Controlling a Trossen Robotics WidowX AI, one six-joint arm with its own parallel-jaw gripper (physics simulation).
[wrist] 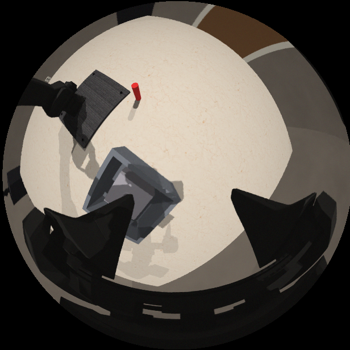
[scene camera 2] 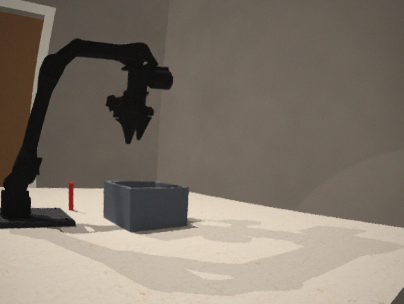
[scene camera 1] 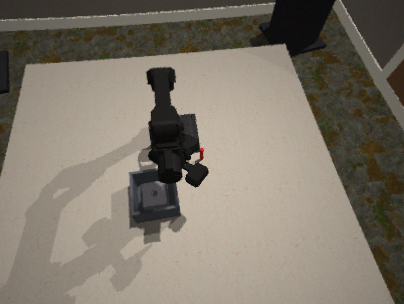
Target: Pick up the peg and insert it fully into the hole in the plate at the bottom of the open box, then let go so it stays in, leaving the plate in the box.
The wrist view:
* my gripper: 183, 197
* blue-grey box: 166, 197
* grey plate: 127, 182
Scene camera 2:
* my gripper: 133, 141
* blue-grey box: 135, 206
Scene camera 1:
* my gripper: 183, 176
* blue-grey box: 137, 178
